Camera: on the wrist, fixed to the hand. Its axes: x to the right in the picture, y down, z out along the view.
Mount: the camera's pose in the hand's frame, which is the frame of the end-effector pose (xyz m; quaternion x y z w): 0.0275 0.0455 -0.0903 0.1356 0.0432 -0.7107 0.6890
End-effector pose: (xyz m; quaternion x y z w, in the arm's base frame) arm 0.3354 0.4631 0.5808 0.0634 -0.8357 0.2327 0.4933
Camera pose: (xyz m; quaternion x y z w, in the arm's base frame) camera 0.3780 0.5475 0.6260 0.6945 -0.4779 -0.0742 0.5328
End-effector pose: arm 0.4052 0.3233 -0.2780 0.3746 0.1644 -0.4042 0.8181
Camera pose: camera 0.4610 0.3937 -0.3320 0.2696 0.3600 -0.8660 0.2185
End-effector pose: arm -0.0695 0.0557 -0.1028 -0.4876 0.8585 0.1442 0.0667
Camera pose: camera -0.1203 0.0269 -0.0158 -0.9432 0.2674 -0.0855 0.1775
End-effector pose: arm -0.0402 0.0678 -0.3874 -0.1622 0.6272 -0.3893 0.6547
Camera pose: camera -0.1143 0.1024 -0.4529 -0.4519 0.2924 -0.8256 0.1693
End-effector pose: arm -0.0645 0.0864 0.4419 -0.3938 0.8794 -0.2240 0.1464
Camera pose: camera -0.1500 0.1175 0.4939 0.8667 -0.3020 0.3946 0.0429
